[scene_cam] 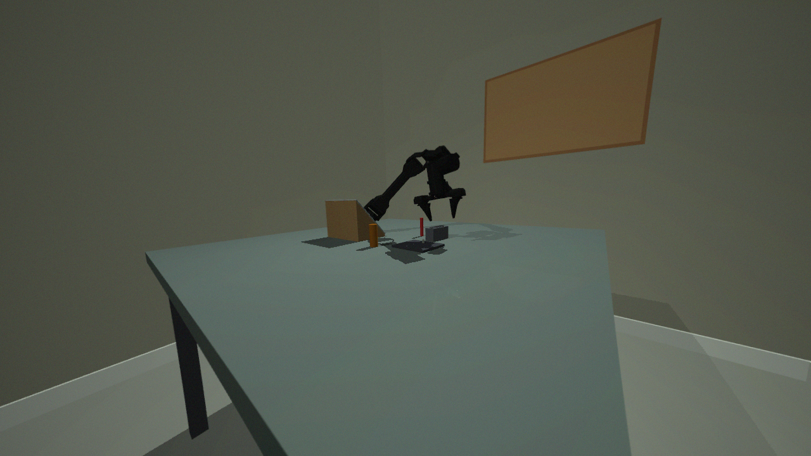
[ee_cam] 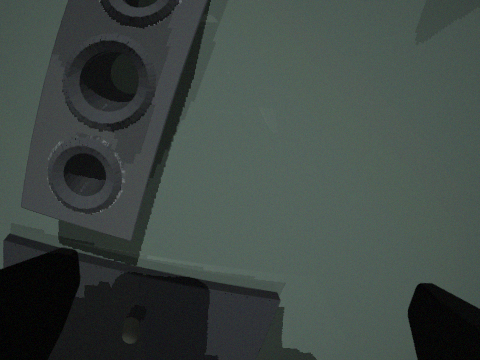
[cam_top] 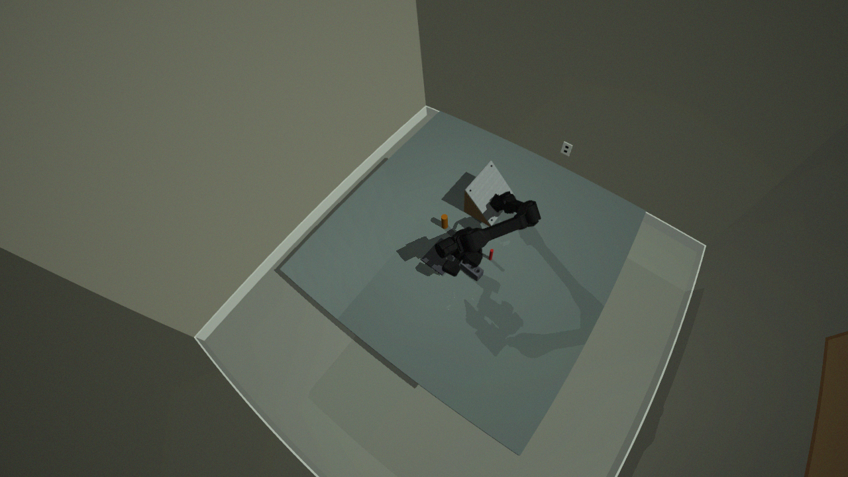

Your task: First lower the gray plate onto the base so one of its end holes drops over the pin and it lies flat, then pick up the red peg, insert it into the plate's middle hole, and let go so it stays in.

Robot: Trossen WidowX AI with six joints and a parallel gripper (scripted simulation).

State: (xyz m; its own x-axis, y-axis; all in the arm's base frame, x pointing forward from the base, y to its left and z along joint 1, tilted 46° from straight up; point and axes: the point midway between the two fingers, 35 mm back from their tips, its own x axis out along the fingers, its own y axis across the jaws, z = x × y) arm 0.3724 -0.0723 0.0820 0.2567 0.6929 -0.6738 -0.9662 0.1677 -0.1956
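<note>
My gripper tip is now 50 mm above the gray plate, 40 mm to the right of it and 40 mm past it. Round my gripper tip: dark base: 90 mm to the right, 80 mm below, 40 mm behind; then orange cylinder: 190 mm behind, 170 mm to the right, 40 mm below; then red peg: 140 mm behind, 90 mm to the left, 40 mm below.
</note>
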